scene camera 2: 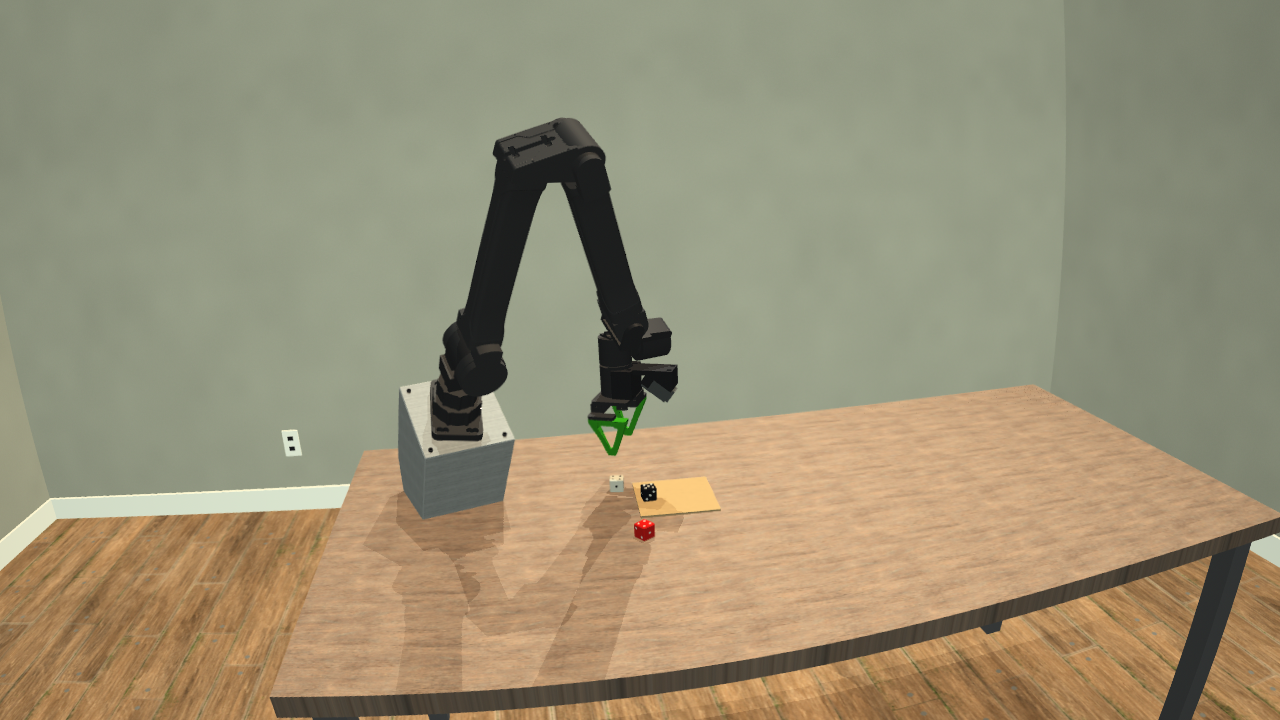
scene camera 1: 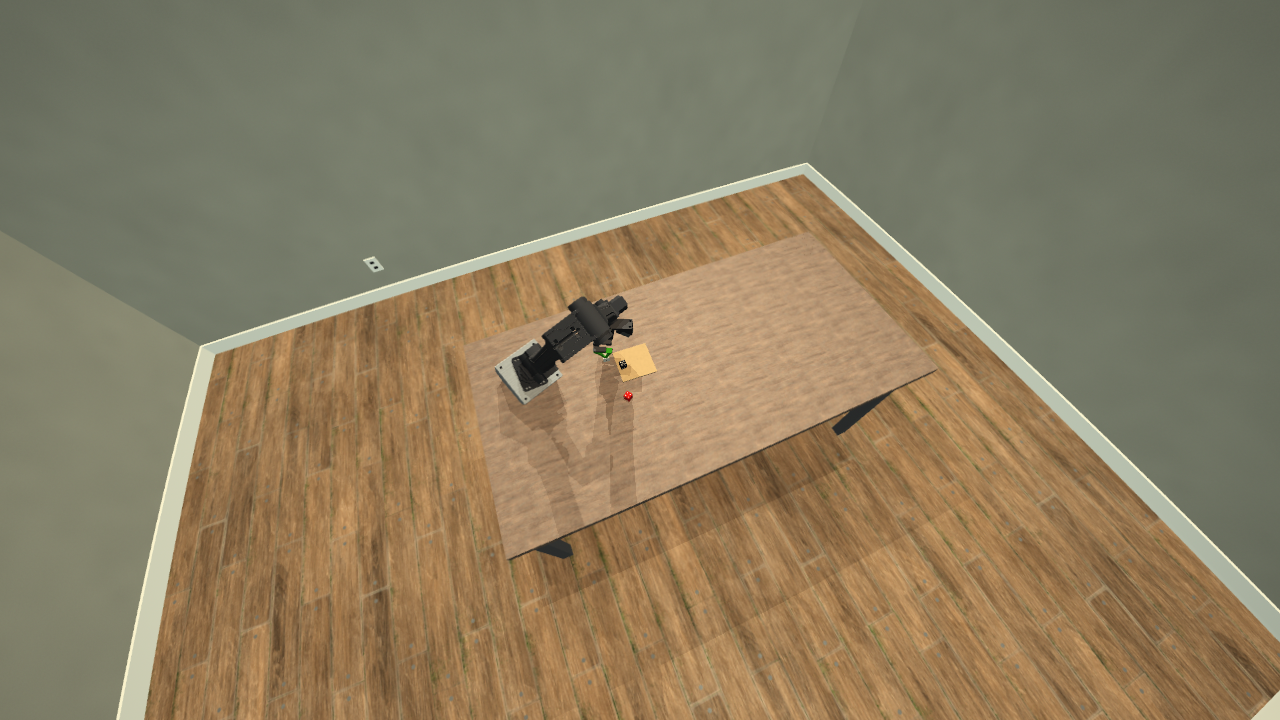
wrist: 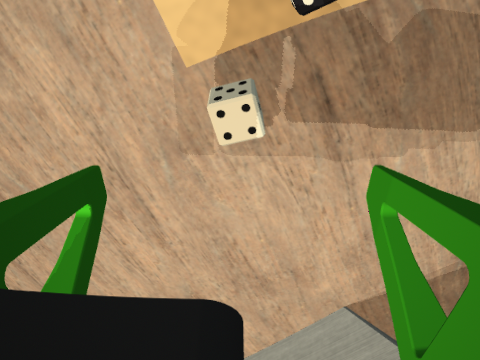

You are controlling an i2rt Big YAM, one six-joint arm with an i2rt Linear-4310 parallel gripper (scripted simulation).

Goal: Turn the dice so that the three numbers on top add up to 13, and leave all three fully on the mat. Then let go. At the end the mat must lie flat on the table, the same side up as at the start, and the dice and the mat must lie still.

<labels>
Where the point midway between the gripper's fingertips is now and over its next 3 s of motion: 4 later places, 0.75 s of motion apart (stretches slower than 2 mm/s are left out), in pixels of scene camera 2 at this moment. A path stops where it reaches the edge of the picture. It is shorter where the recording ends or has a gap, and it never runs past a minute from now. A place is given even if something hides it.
My gripper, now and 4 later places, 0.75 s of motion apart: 620, 445; 616, 446; 616, 457; 618, 470; 616, 472
</labels>
